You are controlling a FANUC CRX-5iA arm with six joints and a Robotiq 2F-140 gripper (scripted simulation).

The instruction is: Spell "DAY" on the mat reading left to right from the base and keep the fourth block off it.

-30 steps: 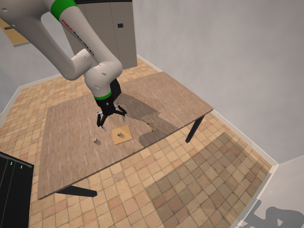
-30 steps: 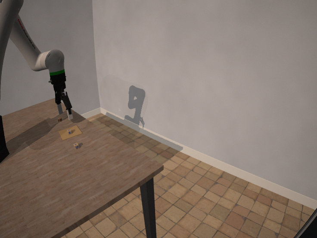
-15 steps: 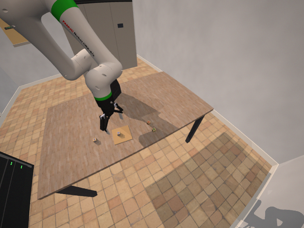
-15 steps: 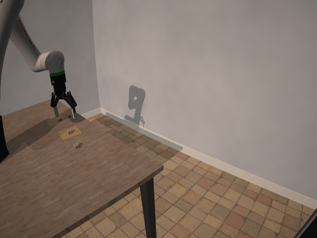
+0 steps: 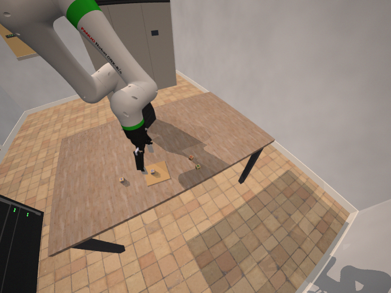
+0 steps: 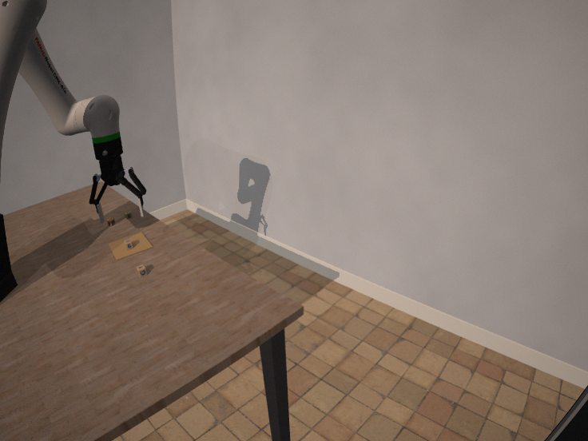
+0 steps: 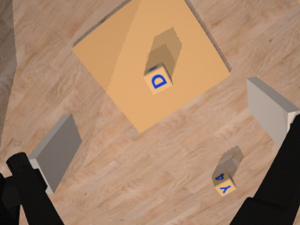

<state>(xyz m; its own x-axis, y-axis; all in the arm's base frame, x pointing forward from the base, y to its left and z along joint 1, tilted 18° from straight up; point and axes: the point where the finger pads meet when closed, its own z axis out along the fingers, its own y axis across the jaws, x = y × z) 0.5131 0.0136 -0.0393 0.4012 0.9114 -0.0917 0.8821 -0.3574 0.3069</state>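
Right now the tan mat is 10 mm ahead of my hand, 20 mm to the left of it and 120 mm below it. Round my hand: Y block: 10 mm behind, 190 mm to the right, 110 mm below; O block: 10 mm behind, 260 mm to the left, 110 mm below.
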